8 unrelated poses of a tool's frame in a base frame.
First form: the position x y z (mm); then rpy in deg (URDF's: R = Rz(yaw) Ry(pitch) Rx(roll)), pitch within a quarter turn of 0, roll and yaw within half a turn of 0.
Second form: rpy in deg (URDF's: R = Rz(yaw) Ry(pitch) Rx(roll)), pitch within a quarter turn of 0, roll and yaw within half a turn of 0; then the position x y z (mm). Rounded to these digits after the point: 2 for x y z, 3 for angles.
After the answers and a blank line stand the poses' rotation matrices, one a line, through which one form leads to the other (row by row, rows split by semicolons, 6 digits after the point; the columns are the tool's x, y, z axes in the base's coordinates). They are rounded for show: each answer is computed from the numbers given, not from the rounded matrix.
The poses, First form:
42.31, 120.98, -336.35, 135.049, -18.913, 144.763
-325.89, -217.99, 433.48, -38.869, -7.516, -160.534
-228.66, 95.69, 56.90, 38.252, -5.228, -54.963
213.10, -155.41, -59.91, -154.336, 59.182, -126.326
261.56, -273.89, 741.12, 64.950, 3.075, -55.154
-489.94, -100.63, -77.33, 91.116, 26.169, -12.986
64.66, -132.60, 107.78, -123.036, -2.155, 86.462
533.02, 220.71, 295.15, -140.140, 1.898, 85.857
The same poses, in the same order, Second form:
135.049, -18.913, 144.763, 42.31, 120.98, -336.35
-38.869, -7.516, -160.534, -325.89, -217.99, 433.48
38.252, -5.228, -54.963, -228.66, 95.69, 56.90
-154.336, 59.182, -126.326, 213.10, -155.41, -59.91
64.950, 3.075, -55.154, 261.56, -273.89, 741.12
91.116, 26.169, -12.986, -489.94, -100.63, -77.33
-123.036, -2.155, 86.462, 64.66, -132.60, 107.78
-140.140, 1.898, 85.857, 533.02, 220.71, 295.15

-0.772676 0.595362 0.220262; 0.545811 0.445915 0.709401; 0.324132 0.668359 -0.669503
-0.934739 0.182068 0.305146; -0.330384 -0.761433 -0.557733; 0.130803 -0.622150 0.771894
0.571717 0.610598 -0.548006; -0.815375 0.497033 -0.296853; 0.091119 0.616546 0.782028
-0.303483 -0.505851 0.807473; -0.412750 0.833597 0.367088; -0.858799 -0.221879 -0.461773
0.570550 0.375255 -0.730518; -0.819509 0.202041 -0.536269; -0.053643 0.904634 0.422799
0.874544 0.425283 -0.233040; -0.201679 -0.118063 -0.972310; -0.441020 0.897327 -0.017480
0.061667 0.546072 -0.835465; 0.997388 -0.002179 0.072194; 0.037603 -0.837735 -0.544780
0.072206 0.764073 -0.641076; 0.996840 -0.076629 0.020946; -0.033120 -0.640562 -0.767192

